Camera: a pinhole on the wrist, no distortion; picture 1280 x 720 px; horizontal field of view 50.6 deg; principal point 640.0 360.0 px. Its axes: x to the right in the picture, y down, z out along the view. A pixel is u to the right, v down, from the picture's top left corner.
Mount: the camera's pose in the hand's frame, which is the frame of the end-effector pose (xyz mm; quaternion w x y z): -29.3 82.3 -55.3 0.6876 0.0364 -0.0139 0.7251
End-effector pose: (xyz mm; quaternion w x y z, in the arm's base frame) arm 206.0 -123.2 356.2 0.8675 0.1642 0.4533 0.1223
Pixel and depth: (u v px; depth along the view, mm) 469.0 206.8 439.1
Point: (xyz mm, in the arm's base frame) 538.9 -176.1 529.2
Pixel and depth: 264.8 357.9 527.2
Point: 590.7 -296.1 564.9
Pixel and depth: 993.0 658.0 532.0
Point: 523.0 -95.2 788.7
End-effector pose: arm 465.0 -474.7 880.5 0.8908 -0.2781 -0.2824 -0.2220
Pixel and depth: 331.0 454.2 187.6
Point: 405.2 -367.3 938.3
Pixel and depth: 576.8 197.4 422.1
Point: 374.2 -231.6 1138.8
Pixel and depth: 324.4 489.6 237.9
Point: 371.7 -347.2 973.8
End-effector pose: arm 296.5 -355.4 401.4 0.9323 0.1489 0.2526 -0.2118
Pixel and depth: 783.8 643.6 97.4
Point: 317.2 -283.7 476.6
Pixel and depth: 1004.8 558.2 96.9
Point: 329.1 -271.7 476.9
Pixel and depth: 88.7 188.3 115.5
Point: 326.0 -349.9 457.1
